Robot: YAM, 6 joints.
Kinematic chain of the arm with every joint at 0, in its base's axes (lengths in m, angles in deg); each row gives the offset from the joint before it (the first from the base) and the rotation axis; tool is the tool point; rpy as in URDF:
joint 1: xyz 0 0 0.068 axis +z
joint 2: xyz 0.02 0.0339 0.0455 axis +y
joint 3: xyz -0.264 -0.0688 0 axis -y
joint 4: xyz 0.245 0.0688 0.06 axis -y
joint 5: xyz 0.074 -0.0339 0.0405 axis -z
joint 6: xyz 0.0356 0 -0.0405 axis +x
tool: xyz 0 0 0 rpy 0 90 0
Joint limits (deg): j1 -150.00..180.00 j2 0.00..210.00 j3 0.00..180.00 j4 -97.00..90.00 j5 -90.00..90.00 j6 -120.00..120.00
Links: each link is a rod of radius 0.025 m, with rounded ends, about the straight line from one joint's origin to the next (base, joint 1, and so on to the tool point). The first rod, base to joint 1, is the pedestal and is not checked.
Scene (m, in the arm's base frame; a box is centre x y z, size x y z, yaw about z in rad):
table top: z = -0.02
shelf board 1: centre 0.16 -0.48 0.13 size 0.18 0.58 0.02 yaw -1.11
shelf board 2: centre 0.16 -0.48 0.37 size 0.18 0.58 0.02 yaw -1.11
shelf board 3: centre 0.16 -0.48 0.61 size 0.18 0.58 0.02 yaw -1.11
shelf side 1: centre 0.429 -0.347 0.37 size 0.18 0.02 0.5 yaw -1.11
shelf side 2: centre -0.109 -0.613 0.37 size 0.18 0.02 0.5 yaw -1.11
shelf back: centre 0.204 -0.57 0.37 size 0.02 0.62 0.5 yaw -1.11
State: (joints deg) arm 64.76 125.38 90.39 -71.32 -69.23 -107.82
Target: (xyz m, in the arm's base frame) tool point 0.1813 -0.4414 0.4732
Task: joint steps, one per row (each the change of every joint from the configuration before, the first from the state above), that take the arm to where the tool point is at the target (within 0.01 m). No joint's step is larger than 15 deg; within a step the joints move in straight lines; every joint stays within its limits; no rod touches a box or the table.
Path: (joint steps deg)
1: -14.04 -3.84 1.93 1.49 1.99 0.00
2: -14.03 -3.84 1.94 1.49 1.99 0.00
3: -14.04 -3.84 1.93 1.49 1.98 0.00
4: -14.04 -3.84 1.93 1.49 1.99 0.00
5: -14.03 -3.84 1.93 1.48 1.99 0.00
6: -14.04 -3.83 1.94 1.49 1.99 0.00
7: -14.04 -3.84 1.93 1.49 1.99 0.00
8: -14.04 -3.84 1.93 1.49 1.98 0.00
9: -14.03 -3.84 1.93 1.49 1.99 0.00
10: -14.04 -3.84 1.94 1.49 1.99 0.00
11: 1.60 12.85 12.57 11.10 0.61 0.00
12: 1.59 12.85 12.57 11.10 0.62 0.00
13: 1.60 12.85 12.57 11.10 0.62 0.00

